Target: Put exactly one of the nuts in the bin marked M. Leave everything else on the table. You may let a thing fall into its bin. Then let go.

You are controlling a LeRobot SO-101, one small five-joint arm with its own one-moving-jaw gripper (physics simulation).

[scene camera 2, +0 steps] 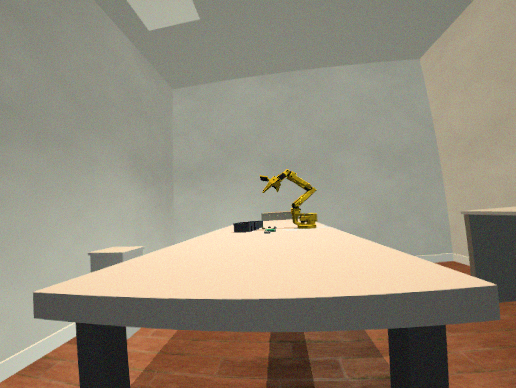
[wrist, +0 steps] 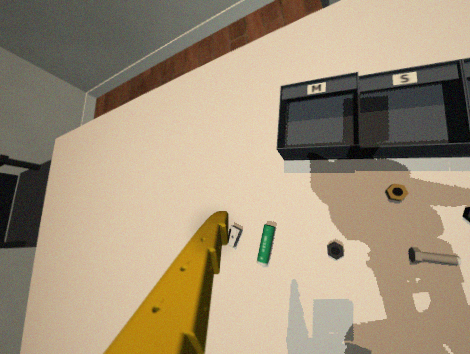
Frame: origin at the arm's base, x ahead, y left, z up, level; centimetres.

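Seen in the pictures: hand at its tool point: (scene camera 2: 263,192) (wrist: 227,223); arm's base at its link origin: (scene camera 2: 302,227).
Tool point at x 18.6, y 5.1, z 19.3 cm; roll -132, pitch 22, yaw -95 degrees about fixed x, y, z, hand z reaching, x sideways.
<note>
Pixels of each thing's top centre, then the offset from my tool point to it. "*": a spot on its surface instead. Level surfaces: height alone.
- brass-coloured hex nut at its top centre: (wrist: 397,191) dy -10.7, dx +2.1, dz -18.5 cm
- smaller dark hex nut at its top centre: (wrist: 335,250) dy -3.6, dx -3.5, dz -18.5 cm
- black thing at a spot on its surface: (wrist: 467,214) * dy -15.4, dx -0.8, dz -18.6 cm
- black bin marked M at a spot on its surface: (wrist: 300,153) * dy -1.9, dx +7.9, dz -16.6 cm
- bin marked S at its top centre: (wrist: 411,101) (scene camera 2: 249,221) dy -12.6, dx +9.9, dz -14.7 cm
- green battery at its top centre: (wrist: 264,245) dy +4.3, dx -2.5, dz -17.9 cm
- small metal sharpener at its top centre: (wrist: 231,236) dy +8.8, dx -1.2, dz -18.2 cm
- grey bolt at its top centre: (wrist: 438,259) dy -12.1, dx -4.4, dz -18.0 cm
- table at its surface level: dz -19.3 cm
A brass-coloured hex nut (wrist: 396,192) lies on the table in front of the bin marked S. A smaller dark hex nut (wrist: 335,249) lies nearer, to the right of the green battery. Part of a black thing (wrist: 467,214) shows at the right edge; I cannot tell if it is a nut. The black bin marked M (wrist: 300,153) is at the upper right, and no nut shows in its visible inside. My gripper (scene camera 2: 270,190) is open and empty, high above the table. In the wrist view one notched yellow jaw (wrist: 182,282) shows, its tip drawn beside the sharpener.
The bin marked S (wrist: 425,150) adjoins bin M's right side. A green battery (wrist: 266,243), a small metal sharpener (wrist: 235,235) and a grey bolt (wrist: 434,256) lie on the table (scene camera 2: 260,270) (wrist: 150,175). Dark bins (scene camera 2: 243,227) show small in the scene view.
</note>
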